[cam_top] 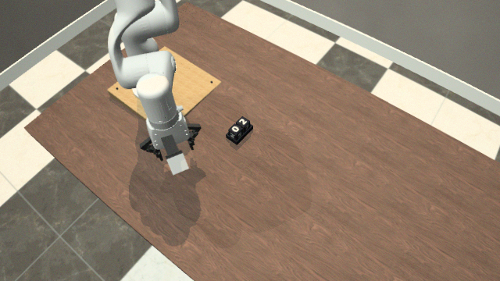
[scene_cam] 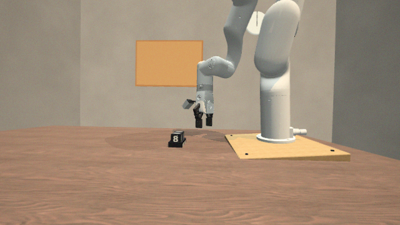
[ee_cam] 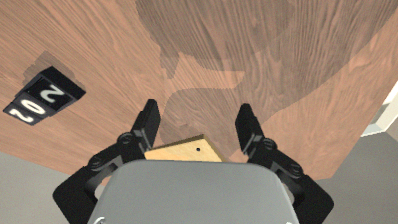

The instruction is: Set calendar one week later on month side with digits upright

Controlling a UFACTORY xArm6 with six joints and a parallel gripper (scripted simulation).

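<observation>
Right now my hand is 50 mm short of the black cube, 180 mm to the right of it and 20 mm above it. From my hand the other things lie so: black tray 50 mm ahead, 190 mm to the left, 40 mm below.
</observation>
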